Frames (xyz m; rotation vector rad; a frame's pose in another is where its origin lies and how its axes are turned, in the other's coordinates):
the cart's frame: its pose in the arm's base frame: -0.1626 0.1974 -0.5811 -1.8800 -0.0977 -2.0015
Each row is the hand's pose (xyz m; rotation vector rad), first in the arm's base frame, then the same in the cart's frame.
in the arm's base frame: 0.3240 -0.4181 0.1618 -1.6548 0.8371 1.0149
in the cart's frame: 0.8544 0.5676 0.3397 -0.0967 -1.8662 1.8803
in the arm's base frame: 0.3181 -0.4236 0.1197 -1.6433 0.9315 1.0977
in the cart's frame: 0.8148 0.5797 0.3283 -0.2133 -1.9116 1.9317
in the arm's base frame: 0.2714 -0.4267 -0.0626 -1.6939 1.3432 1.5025
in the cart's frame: 0.6394 0.6061 0.2655 -0.8694 -2.1554 1.9456
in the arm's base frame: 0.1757 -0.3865 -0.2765 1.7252 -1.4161 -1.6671
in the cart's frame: 0.4243 0.5834 0.1669 1.7360 2.2314 -1.0443
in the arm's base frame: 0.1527 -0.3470 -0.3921 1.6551 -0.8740 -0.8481
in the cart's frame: 0.3032 0.5641 0.1462 -2.1612 -2.0035 -0.0944
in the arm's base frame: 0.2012 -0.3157 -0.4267 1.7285 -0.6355 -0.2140
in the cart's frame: 0.2612 0.5584 0.1985 -1.9605 -1.4861 -0.5309
